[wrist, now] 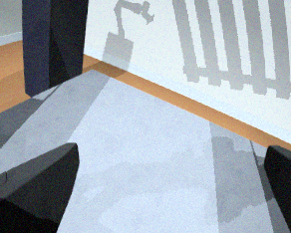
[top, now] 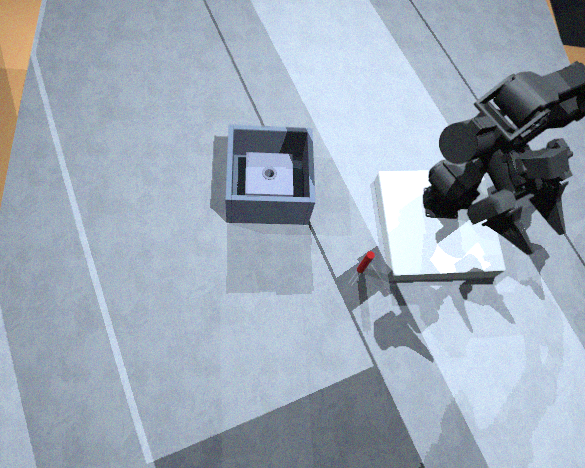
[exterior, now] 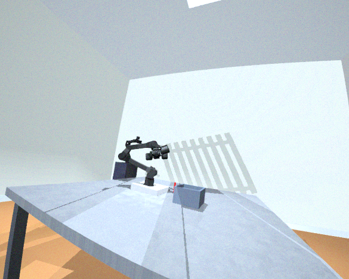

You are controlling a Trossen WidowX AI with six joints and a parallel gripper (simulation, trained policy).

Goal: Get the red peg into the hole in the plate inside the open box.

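The red peg lies 22 cm ahead of my gripper tip, 21 cm below it and 3 cm to the right of it. Also, from my gripper tip: grey-blue box: 41 cm ahead, 23 cm below, 20 cm to the right; plate: 41 cm ahead, 21 cm below, 20 cm to the right.
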